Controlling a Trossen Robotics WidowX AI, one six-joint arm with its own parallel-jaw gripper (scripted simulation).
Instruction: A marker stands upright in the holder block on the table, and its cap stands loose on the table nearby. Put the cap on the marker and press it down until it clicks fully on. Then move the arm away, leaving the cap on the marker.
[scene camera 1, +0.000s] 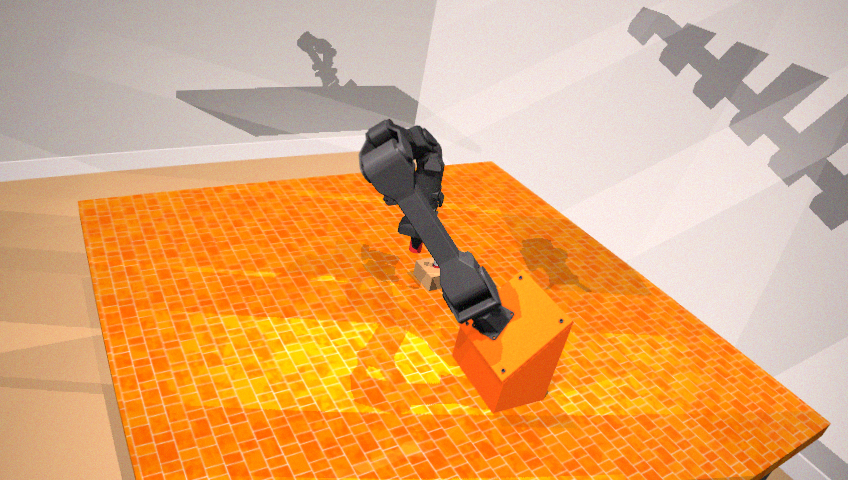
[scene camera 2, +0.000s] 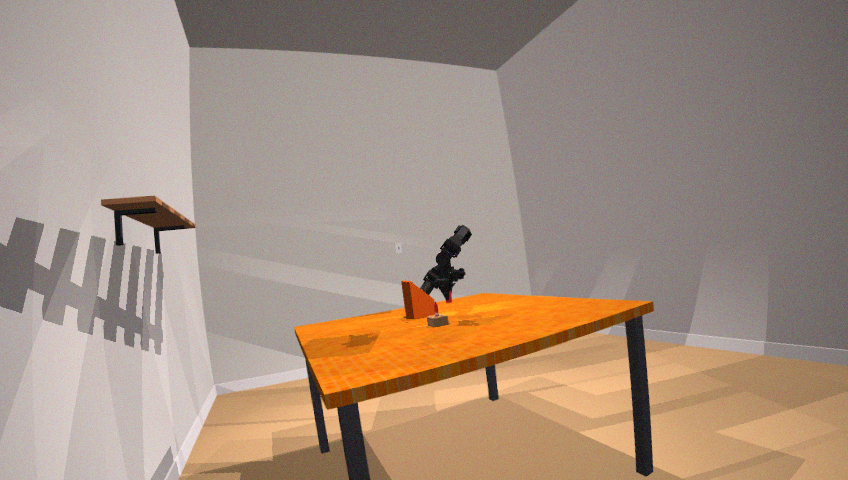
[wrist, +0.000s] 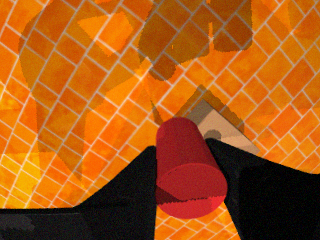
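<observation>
I see my gripper (scene camera 1: 416, 244), and it holds a red cap. The wrist view shows me that cap (wrist: 188, 182), and it shows my gripper (wrist: 180, 149) as well.
</observation>
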